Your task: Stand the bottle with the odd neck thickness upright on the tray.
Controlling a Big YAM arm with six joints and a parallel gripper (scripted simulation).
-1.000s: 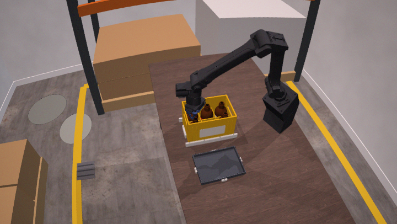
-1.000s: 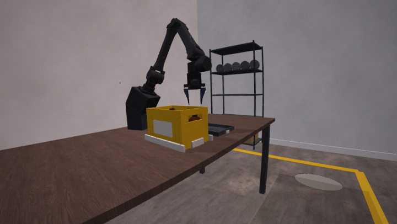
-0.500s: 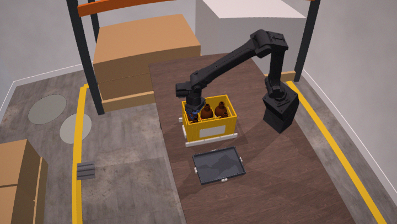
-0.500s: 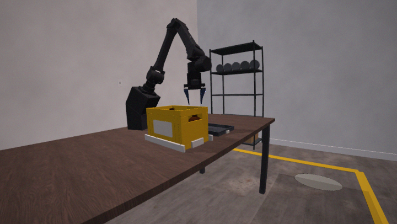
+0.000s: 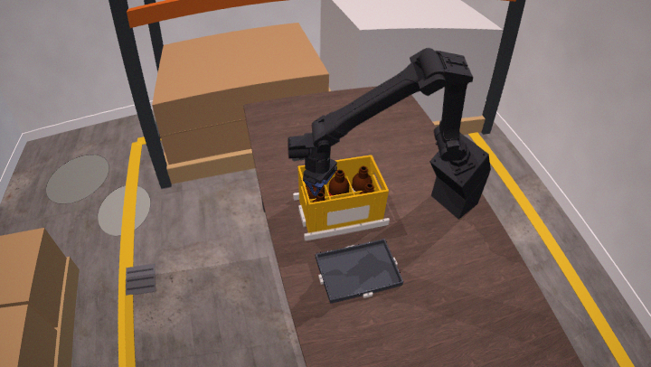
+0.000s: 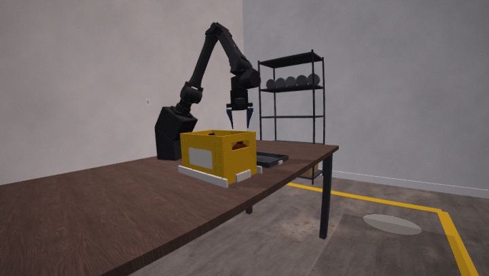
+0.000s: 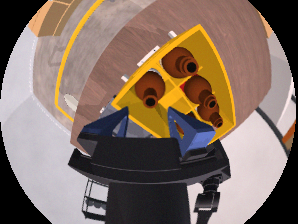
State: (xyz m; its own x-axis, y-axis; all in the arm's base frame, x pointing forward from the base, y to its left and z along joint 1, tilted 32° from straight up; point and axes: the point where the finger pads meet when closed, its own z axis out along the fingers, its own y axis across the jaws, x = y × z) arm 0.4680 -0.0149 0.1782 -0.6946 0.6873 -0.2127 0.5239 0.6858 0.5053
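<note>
Right now the glass bottle is 11 cm below my hand. The rest, counted from my hand: dark tray: 11 cm behind, 21 cm to the left, 19 cm below; then yellow crate: 8 cm behind, 6 cm to the right, 11 cm below.
</note>
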